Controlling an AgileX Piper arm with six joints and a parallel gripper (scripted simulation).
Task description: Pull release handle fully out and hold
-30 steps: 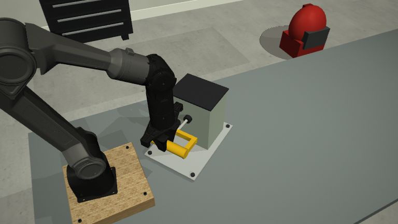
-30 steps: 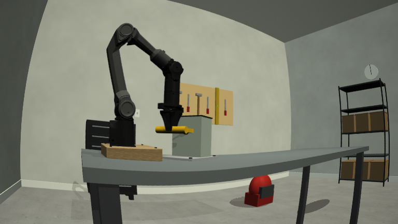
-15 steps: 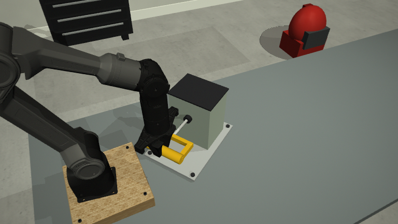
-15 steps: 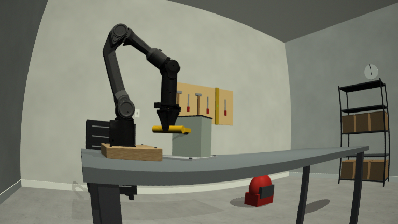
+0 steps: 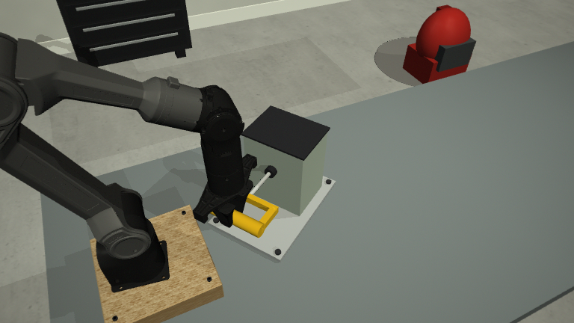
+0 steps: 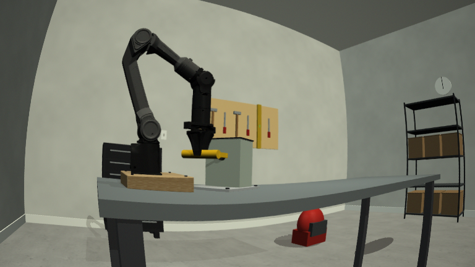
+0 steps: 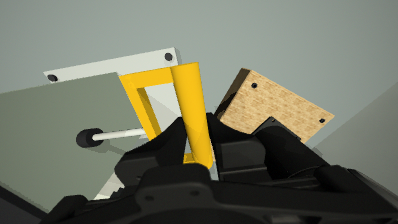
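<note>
Now: hand 4 cm short of the yellow release handle and 4 cm to the right of it.
</note>
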